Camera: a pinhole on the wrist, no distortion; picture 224 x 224 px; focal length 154.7 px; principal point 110.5 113.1 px. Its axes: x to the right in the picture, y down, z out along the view. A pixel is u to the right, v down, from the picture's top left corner.
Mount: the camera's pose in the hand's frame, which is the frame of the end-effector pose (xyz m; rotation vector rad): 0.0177 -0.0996 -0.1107 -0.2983 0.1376 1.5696
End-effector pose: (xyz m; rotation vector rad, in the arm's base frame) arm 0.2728 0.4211 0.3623 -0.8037 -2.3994 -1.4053
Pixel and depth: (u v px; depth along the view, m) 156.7 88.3 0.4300
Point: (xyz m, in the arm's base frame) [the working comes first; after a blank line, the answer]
In the camera's frame: 0.1284 -0.0689 0.4300

0.3367 0.7246 0.3482
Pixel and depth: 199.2 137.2 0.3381
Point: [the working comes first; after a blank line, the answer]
In the camera's frame: 0.1939 0.0527 0.3381

0.4403 0.5992 0.3809
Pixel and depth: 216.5 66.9 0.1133
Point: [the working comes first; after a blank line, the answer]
In the camera's frame: 0.0776 -0.0338 0.1133

0.2427 0.4197 0.3962
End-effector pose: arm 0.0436 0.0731 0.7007 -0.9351 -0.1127 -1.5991
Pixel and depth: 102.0 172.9 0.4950
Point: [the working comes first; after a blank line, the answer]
In the camera's frame: -0.0272 0.1913 0.4950

0.2125 0.4412 0.7970
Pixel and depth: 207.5 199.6 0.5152
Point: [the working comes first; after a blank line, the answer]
In the camera's frame: 0.3230 0.2881 0.5152

0.4597 0.3764 0.5379
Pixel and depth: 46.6 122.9 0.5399
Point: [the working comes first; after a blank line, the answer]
In the camera's frame: -0.2230 0.0342 0.5399

0.1259 0.4315 1.0367
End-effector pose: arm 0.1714 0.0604 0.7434 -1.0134 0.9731 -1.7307
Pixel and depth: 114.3 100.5 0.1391
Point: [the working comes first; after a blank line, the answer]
In the camera's frame: 0.0034 -0.0113 0.1391

0.1708 0.0601 0.8074
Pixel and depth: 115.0 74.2 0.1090
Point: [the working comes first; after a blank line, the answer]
In the camera's frame: 0.0032 -0.0274 0.1090

0.1383 0.0498 0.8092
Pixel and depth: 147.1 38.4 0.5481
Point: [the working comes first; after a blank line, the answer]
In the camera's frame: 0.1297 -0.2647 0.5481

0.5316 -0.2807 0.7751
